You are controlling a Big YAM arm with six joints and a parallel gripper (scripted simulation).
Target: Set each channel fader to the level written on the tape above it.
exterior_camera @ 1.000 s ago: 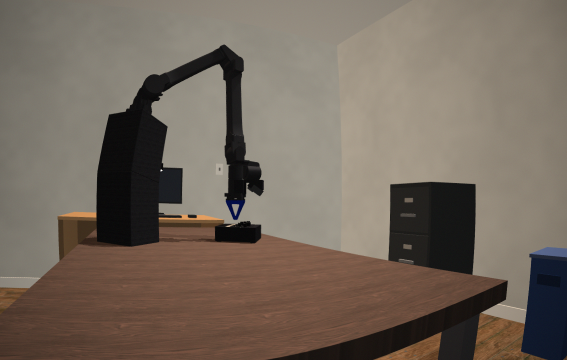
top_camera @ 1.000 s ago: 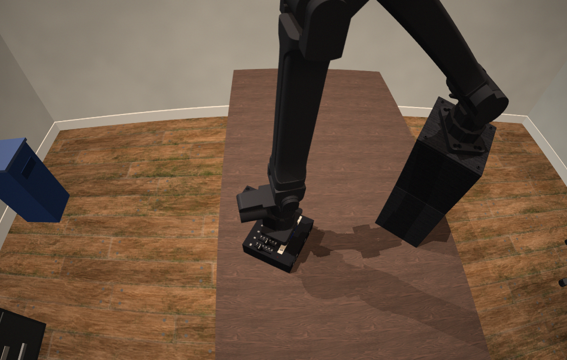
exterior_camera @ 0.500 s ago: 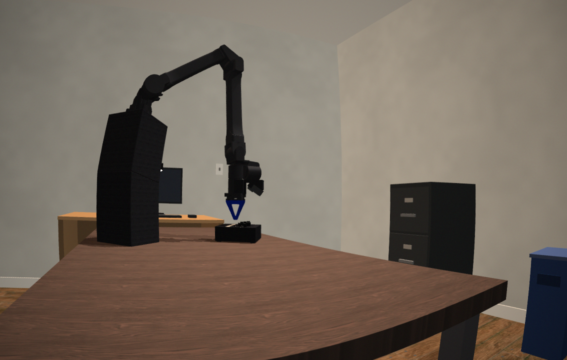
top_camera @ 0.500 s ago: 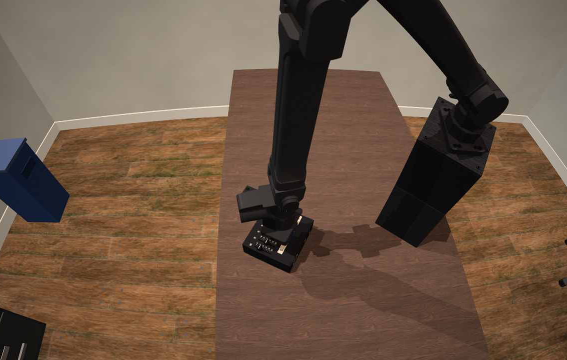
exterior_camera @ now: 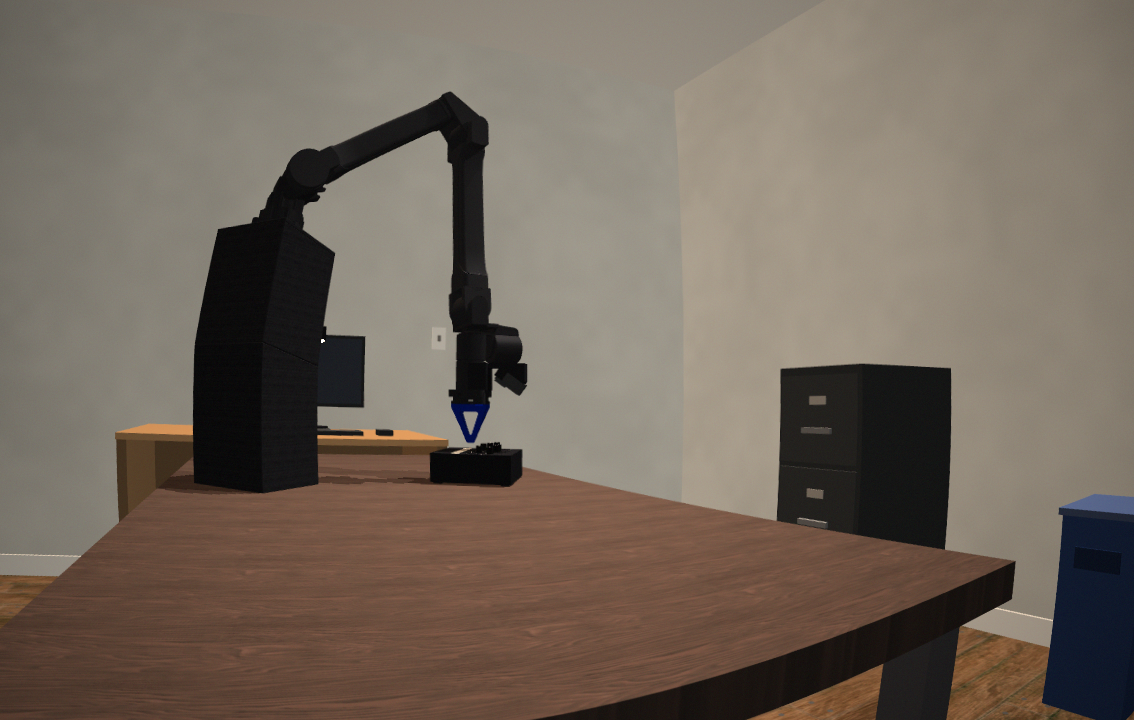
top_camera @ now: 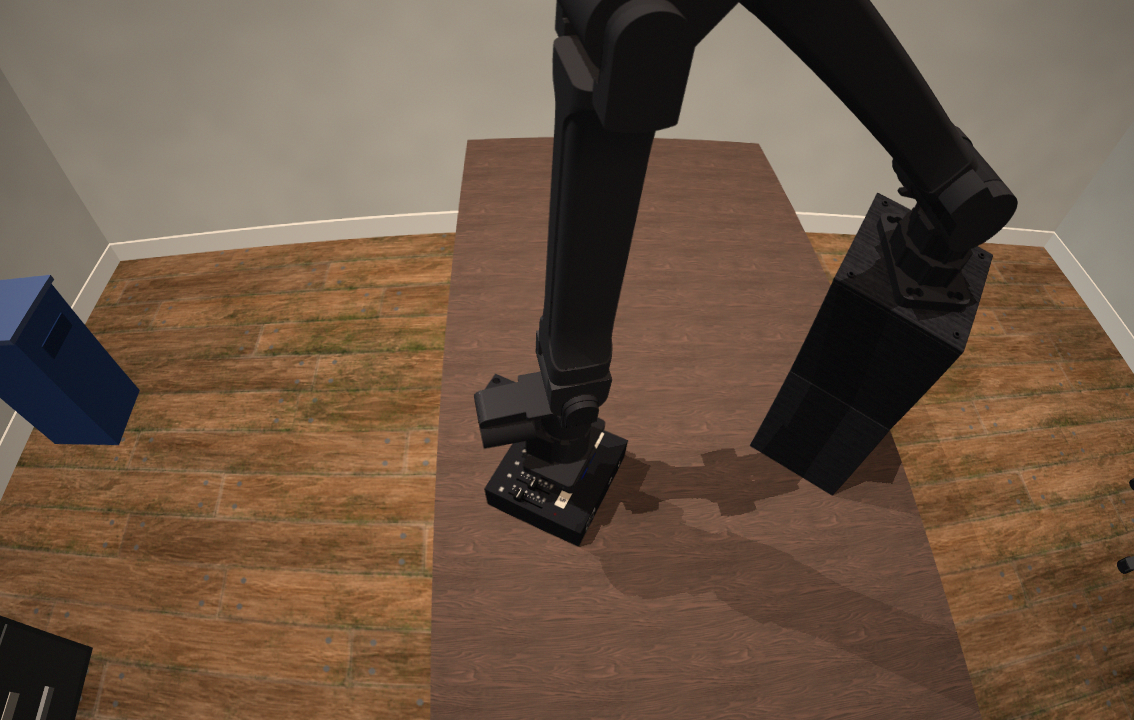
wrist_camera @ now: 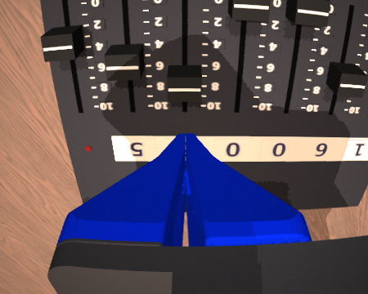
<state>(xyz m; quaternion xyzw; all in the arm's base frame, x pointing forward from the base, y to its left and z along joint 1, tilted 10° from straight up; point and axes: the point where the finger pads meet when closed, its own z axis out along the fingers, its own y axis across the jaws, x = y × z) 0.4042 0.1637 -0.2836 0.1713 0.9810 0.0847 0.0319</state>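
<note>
My gripper is now 2 cm short of the fader 5, 1 cm to the left of it and 1 cm above it. From my hand the other things lie so: fader 4: 5 cm ahead, 4 cm to the right, 1 cm below; fader 6: 4 cm ahead, 1 cm to the left, 1 cm below; master fader: 6 cm ahead, 3 cm to the left, 1 cm below.
</note>
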